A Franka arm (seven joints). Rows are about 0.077 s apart.
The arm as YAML. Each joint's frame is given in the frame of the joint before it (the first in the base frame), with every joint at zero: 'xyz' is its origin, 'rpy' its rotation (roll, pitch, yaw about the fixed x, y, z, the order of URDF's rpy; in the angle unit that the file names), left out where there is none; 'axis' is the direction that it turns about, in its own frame. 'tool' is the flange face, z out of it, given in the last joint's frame.
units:
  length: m
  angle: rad
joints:
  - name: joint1
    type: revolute
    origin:
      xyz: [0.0, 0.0, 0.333]
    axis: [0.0, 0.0, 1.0]
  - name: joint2
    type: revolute
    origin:
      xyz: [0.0, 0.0, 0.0]
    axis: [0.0, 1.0, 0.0]
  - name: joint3
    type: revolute
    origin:
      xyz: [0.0, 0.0, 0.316]
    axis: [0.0, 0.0, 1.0]
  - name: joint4
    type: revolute
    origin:
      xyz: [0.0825, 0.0, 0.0]
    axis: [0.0, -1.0, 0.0]
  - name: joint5
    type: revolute
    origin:
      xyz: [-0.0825, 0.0, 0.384]
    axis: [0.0, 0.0, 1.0]
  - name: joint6
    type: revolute
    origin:
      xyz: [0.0, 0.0, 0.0]
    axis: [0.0, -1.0, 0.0]
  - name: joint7
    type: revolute
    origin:
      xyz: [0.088, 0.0, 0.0]
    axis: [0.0, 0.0, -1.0]
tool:
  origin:
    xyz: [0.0, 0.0, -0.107]
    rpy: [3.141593, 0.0, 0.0]
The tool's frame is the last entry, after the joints.
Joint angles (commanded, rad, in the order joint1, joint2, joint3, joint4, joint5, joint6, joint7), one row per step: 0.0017, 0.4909, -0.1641, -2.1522, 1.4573, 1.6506, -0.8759; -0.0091, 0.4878, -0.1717, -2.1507, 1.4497, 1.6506, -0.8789; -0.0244, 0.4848, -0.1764, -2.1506, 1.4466, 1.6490, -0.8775; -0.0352, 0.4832, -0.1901, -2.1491, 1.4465, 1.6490, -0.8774; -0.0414, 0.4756, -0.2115, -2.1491, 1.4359, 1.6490, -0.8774; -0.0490, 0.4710, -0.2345, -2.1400, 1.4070, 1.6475, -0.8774; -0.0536, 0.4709, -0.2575, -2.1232, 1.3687, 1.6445, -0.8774; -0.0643, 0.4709, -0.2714, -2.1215, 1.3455, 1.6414, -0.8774; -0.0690, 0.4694, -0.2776, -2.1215, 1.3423, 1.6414, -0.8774; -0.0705, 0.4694, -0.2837, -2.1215, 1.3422, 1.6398, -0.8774; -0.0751, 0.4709, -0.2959, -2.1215, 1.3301, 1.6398, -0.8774; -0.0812, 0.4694, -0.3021, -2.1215, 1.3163, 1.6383, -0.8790
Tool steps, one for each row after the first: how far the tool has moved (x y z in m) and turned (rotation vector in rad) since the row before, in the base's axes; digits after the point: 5 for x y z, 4 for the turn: 0.00052, -0.00975, 0.00167, -0.0076, -0.0064, -0.0102; 0.00011, -0.01033, 0.00155, -0.0022, -0.0012, -0.0163; 0.00046, -0.01301, 0.00126, -0.0067, -0.0028, -0.0227; -0.00056, -0.01463, 0.00354, -0.0151, -0.0053, -0.0160; 0.00022, -0.01654, 0.00405, -0.0252, -0.0069, -0.0017; 0.00124, -0.01539, 0.00381, -0.0306, -0.0068, 0.0107; -0.00325, -0.01272, -0.00017, -0.0152, 0.0046, -0.0019; -0.00094, -0.00572, 0.00076, -0.0044, -0.0005, -0.0075; -0.00070, -0.00379, 0.00023, -0.0014, 0.0002, -0.0061; -0.00276, -0.00876, -0.00107, -0.0111, 0.0053, -0.0054; -0.00227, -0.00623, 0.00037, -0.0083, 0.0012, 0.0011
